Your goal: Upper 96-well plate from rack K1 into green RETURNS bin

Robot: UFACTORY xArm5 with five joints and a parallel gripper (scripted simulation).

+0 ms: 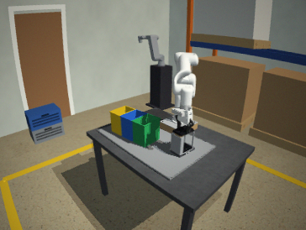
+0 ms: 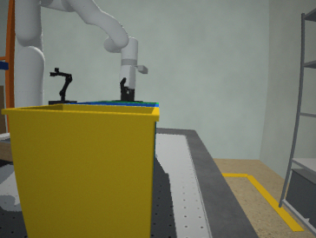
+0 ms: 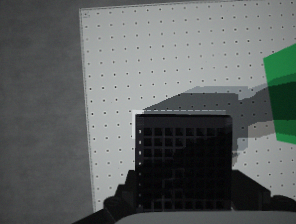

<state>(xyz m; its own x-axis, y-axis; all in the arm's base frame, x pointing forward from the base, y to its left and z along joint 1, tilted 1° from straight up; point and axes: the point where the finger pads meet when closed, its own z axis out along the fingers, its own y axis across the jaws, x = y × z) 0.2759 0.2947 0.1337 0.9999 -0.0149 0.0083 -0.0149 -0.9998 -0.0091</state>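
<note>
My gripper is now 28 cm to the left of the green bin, 10 cm short of it and 9 cm above it. The rest, counted from my hand: yellow bin 54 cm to the right, 14 cm ahead, 9 cm below; then blue bin 41 cm to the right, 12 cm ahead, 9 cm below; then black 96-well plate 1 cm below.
</note>
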